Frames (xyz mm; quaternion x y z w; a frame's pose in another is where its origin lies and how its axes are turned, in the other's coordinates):
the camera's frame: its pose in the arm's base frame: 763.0 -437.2 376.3 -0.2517 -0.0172 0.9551 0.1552
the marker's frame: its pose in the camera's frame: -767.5 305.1 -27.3 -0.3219 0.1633 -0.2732 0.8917
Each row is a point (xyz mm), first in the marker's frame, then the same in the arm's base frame.
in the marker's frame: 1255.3 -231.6 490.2
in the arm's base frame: 387.9 25.2 537.5
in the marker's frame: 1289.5 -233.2 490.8
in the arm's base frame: 372.9 53.3 524.9
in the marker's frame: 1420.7 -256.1 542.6
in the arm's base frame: 274.6 155.8 508.8
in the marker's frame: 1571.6 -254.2 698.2
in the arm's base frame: 71.5 231.3 502.2
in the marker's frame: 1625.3 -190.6 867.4
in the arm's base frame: -112.6 192.7 489.6
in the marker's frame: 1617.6 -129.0 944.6
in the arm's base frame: -188.6 132.1 470.0
